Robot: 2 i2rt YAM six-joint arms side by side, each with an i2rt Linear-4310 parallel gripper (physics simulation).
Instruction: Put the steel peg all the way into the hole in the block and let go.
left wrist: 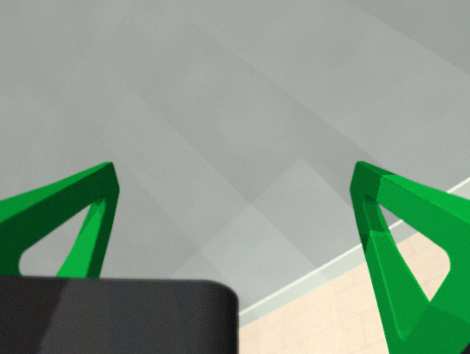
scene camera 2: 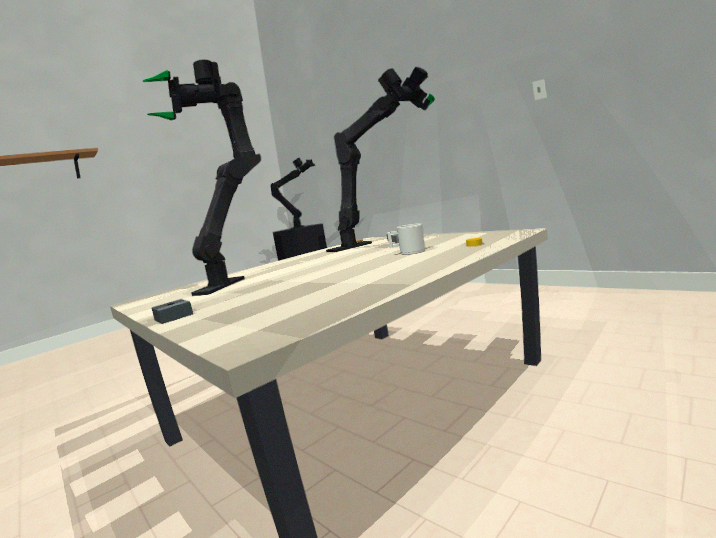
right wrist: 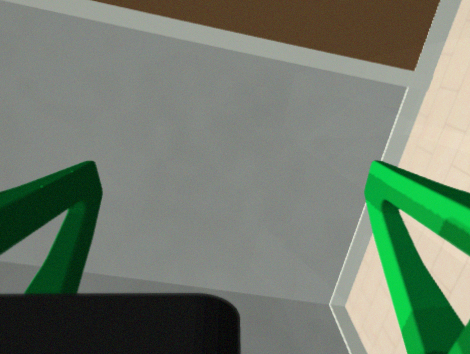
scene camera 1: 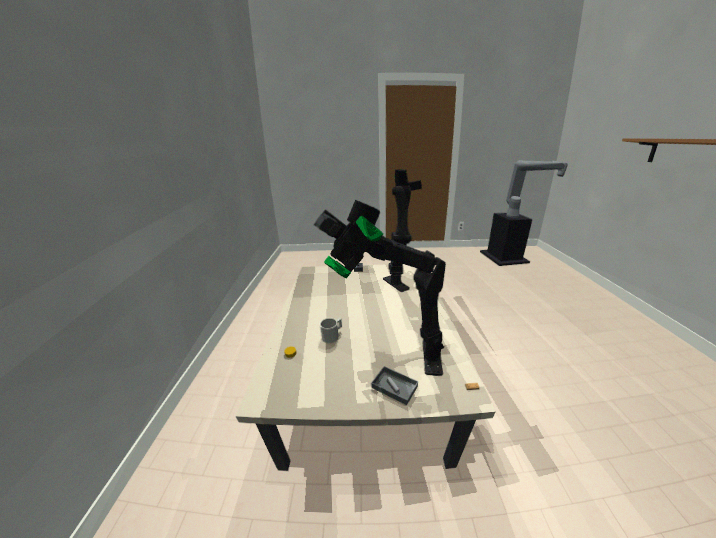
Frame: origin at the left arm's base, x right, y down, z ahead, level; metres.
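Seen in the pictures: left gripper, fingertip midpoint: (left wrist: 234, 175) (scene camera 2: 425, 93) (scene camera 1: 354, 256); right gripper, fingertip midpoint: (scene camera 2: 145, 97) (right wrist: 233, 176); left arm's base, origin of the base link: (scene camera 2: 349, 247) (scene camera 1: 432, 357); right arm's base, origin of the base link: (scene camera 2: 219, 286) (scene camera 1: 395, 283).
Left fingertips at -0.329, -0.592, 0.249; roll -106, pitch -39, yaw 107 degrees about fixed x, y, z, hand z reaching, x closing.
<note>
Pixels of each thing's top centre, then the offset from my left fingertips to it, as dx, dy, dz. "*": a spot on its surface instead.
- steel peg, middle of its top: (scene camera 1: 393, 383) +0.161, +0.573, -0.094
- dark tray, middle of its top: (scene camera 1: 394, 382) +0.159, +0.564, -0.099
- dark block, middle of its top: (scene camera 2: 170, 304) (scene camera 1: 358, 265) +1.128, +0.560, +0.198
- grey mug, surface spot: (scene camera 2: 411, 239) * +0.425, +0.545, +0.241
- yellow disc, middle of its top: (scene camera 2: 473, 239) (scene camera 1: 290, 350) +0.270, +0.573, +0.357
- small orange piece, middle of its top: (scene camera 1: 472, 385) +0.185, +0.584, -0.389
The steel peg (scene camera 1: 393, 385) lies flat in the dark tray (scene camera 1: 389, 396) near the table's front edge in scene camera 1. The dark block (scene camera 2: 172, 312) (scene camera 1: 358, 267) stands at the table's far end there, and at the left corner in scene camera 2, with its hole in the top face. My left gripper (scene camera 1: 352, 247) (scene camera 2: 429, 100) (left wrist: 234, 175) is open and empty, high above the table. My right gripper (scene camera 2: 147, 97) (right wrist: 233, 176) is open and empty, high above the block's end of the table. Peg and block do not show in the wrist views.
A grey mug (scene camera 1: 329, 330) (scene camera 2: 411, 239) and a yellow disc (scene camera 1: 289, 351) (scene camera 2: 474, 241) stand on the table (scene camera 1: 263, 399) (scene camera 2: 370, 315). A small orange piece (scene camera 1: 471, 385) lies right of the left arm's base. Another robot arm stands on a black pedestal (scene camera 1: 507, 238) (scene camera 2: 299, 241) beyond the table.
</note>
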